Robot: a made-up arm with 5 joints.
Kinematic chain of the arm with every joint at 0, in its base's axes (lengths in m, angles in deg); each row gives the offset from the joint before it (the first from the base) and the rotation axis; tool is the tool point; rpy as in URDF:
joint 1: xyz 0.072 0 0.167 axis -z
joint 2: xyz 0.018 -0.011 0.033 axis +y
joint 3: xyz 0.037 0 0.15 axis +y
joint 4: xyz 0.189 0 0.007 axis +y
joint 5: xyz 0.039 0.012 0 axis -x
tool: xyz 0 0 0 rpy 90 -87.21 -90
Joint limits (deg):
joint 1: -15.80..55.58
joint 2: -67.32..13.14
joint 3: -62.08..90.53
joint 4: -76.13..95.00
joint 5: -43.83..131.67
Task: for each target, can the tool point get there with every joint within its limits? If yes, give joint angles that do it. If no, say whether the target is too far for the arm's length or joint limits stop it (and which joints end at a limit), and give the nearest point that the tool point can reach.
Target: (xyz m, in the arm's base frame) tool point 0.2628 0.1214 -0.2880
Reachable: no: too far | nearest point 0.2007 0.0375 0.1142 | short by 0.416 m
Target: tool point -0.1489 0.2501 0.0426
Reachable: no: joint limits stop it (at a limit: joint 1, joint 2, joint 3) | nearest point 0.0874 0.0054 0.1332 | short by 0.352 m
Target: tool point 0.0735 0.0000 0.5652
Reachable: yes | joints 42.28 -34.76 -38.51 -30.85 -7.09
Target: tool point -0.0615 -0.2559 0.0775
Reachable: no: joint limits stop it (at a limit: joint 1, joint 2) | nearest point 0.1458 -0.1059 0.1132 | short by 0.258 m
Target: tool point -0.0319 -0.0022 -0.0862
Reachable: no: joint limits stop it (at a limit: joint 1, joint 2, joint 3) | nearest point 0.0922 -0.0277 0.1168 | short by 0.239 m
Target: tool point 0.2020 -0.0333 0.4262
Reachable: yes | joints 14.78 -48.66 27.15 -15.61 51.50
